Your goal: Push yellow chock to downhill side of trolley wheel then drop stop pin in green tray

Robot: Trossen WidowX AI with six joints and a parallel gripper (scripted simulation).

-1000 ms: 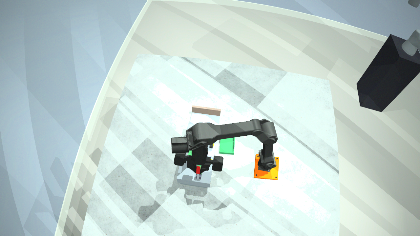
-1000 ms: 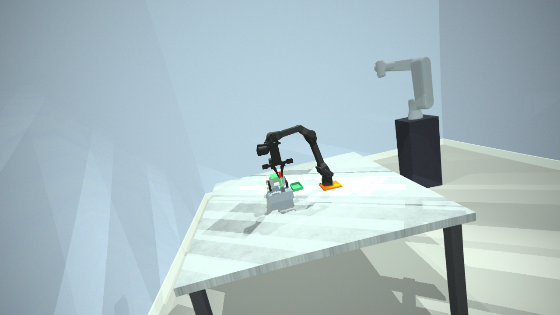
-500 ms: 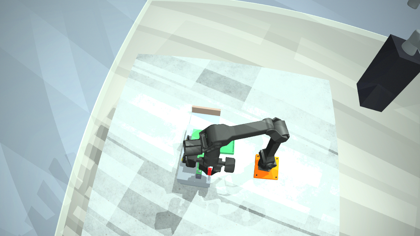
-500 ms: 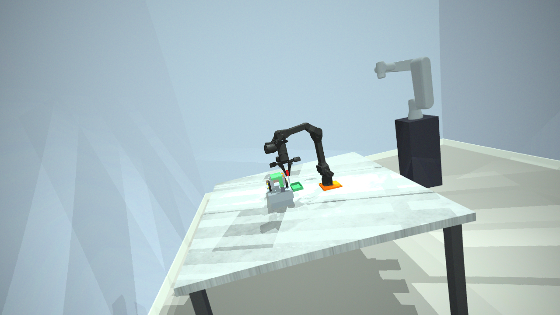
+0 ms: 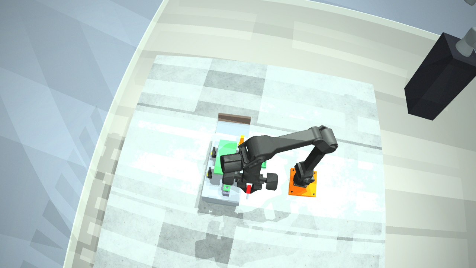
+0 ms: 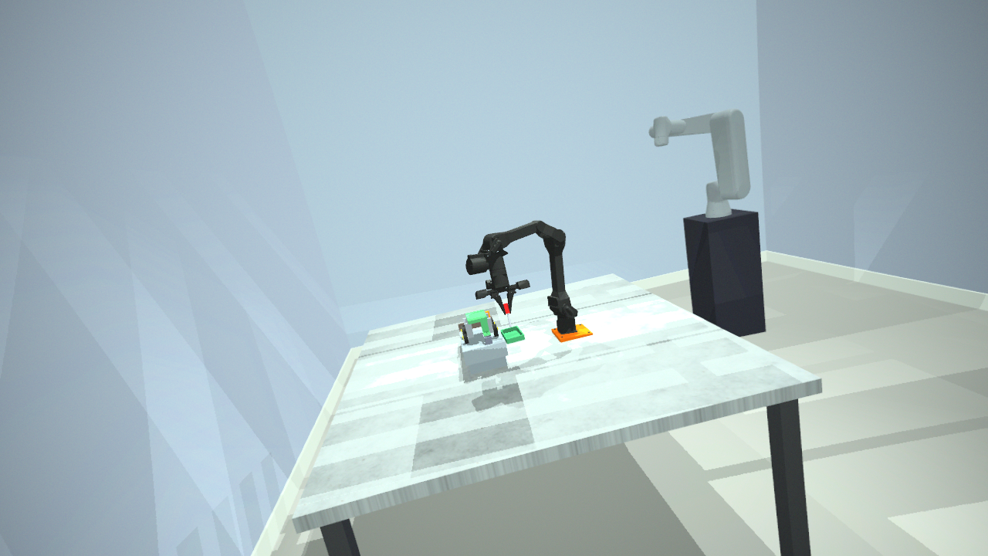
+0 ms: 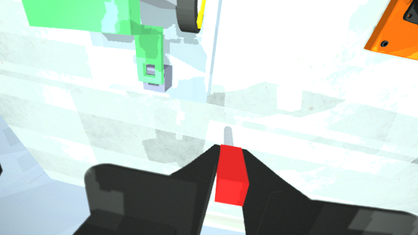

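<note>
Right now the yellow chock is 220 mm to the right of my gripper tip, 90 mm below it and 70 mm ahead of it. The rest, counted from my gripper tip: red-headed stop pin right at my gripper tip; green-topped trolley 130 mm to the right, 110 mm ahead, 70 mm below; grey ramp block 130 mm to the right, 130 mm below, 110 mm ahead.
</note>
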